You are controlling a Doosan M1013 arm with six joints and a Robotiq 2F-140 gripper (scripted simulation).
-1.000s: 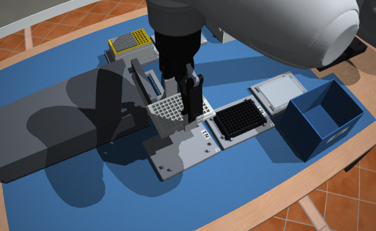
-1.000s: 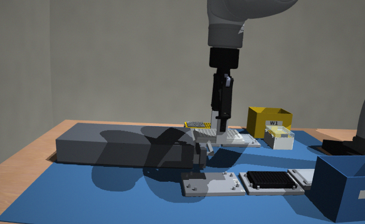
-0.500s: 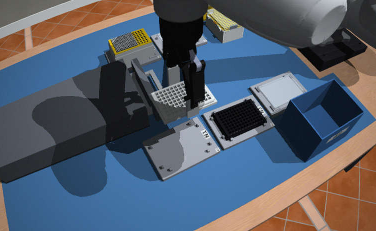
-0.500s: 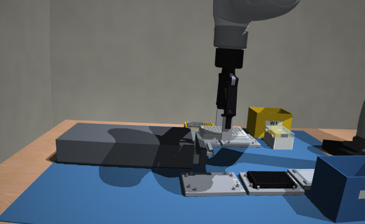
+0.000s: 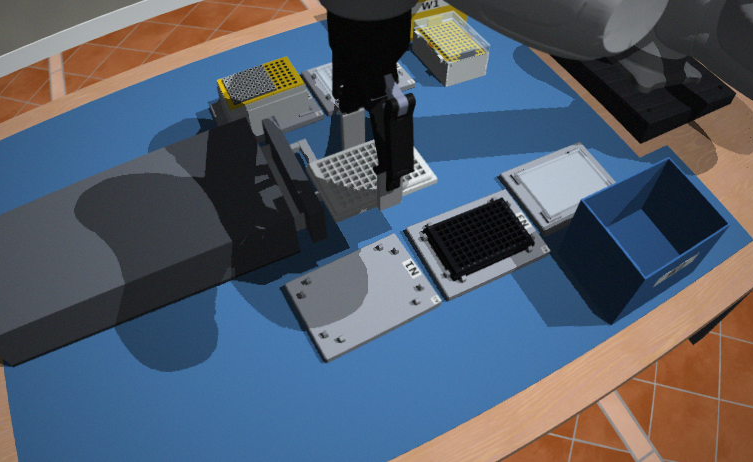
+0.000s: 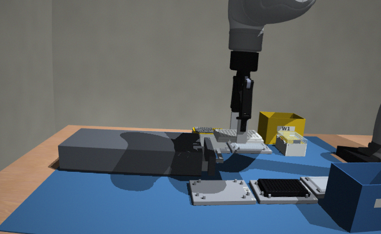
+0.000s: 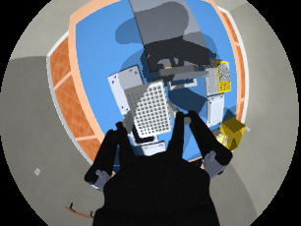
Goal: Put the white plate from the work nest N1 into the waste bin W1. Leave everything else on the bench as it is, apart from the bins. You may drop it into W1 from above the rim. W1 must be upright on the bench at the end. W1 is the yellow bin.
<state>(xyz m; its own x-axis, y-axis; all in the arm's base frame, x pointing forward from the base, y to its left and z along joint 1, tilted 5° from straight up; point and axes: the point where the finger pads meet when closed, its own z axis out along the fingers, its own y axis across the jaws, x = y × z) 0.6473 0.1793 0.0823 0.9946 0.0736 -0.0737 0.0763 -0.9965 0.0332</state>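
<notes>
My hand is 28 cm past the yellow bin W1, 47 cm to the left of it and 13 cm above it. Also, from my hand: white plate: 2 cm below; then black plate: 13 cm behind, 6 cm to the left, 15 cm below; then work nest N1: 4 cm ahead, 7 cm to the left, 16 cm below.
</notes>
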